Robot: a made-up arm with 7 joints. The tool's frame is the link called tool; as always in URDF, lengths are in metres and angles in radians.
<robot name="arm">
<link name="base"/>
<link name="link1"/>
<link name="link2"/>
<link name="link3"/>
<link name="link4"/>
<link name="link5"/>
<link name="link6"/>
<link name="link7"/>
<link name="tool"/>
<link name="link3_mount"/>
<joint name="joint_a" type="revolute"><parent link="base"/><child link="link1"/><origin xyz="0.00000 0.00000 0.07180" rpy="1.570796 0.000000 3.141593"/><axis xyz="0 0 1"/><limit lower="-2.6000" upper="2.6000"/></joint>
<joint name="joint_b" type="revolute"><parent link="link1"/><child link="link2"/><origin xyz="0.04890 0.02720 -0.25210" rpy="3.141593 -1.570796 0.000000"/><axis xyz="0 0 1"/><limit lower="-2.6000" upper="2.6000"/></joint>
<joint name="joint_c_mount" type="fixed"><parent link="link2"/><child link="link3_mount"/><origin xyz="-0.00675 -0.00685 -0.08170" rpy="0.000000 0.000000 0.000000"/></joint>
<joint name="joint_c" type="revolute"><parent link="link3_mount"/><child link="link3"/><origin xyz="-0.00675 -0.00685 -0.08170" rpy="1.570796 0.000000 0.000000"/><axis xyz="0 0 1"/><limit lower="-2.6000" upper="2.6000"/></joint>
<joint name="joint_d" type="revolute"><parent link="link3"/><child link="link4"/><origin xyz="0.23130 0.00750 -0.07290" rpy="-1.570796 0.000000 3.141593"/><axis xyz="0 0 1"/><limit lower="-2.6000" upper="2.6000"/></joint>
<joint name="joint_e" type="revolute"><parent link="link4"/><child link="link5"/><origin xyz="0.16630 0.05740 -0.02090" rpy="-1.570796 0.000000 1.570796"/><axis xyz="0 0 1"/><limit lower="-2.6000" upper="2.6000"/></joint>
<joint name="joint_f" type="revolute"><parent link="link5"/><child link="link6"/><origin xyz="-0.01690 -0.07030 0.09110" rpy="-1.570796 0.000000 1.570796"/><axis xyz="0 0 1"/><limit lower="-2.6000" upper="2.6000"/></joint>
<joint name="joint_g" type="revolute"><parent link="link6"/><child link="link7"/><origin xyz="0.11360 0.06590 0.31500" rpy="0.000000 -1.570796 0.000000"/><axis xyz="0 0 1"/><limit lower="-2.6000" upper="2.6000"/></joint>
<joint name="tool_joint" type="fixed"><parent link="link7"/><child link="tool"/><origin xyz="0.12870 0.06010 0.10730" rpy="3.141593 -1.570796 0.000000"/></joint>
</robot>
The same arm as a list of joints. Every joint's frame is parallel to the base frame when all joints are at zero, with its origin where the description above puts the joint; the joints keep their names.
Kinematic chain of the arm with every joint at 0, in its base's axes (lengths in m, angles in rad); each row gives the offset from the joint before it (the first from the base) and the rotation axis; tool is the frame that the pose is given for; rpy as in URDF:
joint_a: xyz 0.0000 0.0000 0.0718 axis +y
joint_b: xyz -0.0489 -0.2521 0.0272 axis -x
joint_c: xyz 0.1634 -0.0135 0.0137 axis +z
joint_d: xyz -0.0075 0.2313 -0.0729 axis +x
joint_e: xyz -0.0209 -0.1663 -0.0574 axis +y
joint_f: xyz 0.0703 0.0911 0.0169 axis +z
joint_g: xyz -0.1136 -0.0659 0.3150 axis +x
tool: xyz 0.1073 -0.0601 0.1287 rpy 0.0000 0.0000 0.0000
Joint limits (rad, base to tool): -2.6000..2.6000 -2.6000..2.6000 -2.6000..2.6000 -2.6000..2.6000 -2.6000..2.6000 -2.6000..2.6000 -2.6000..2.6000

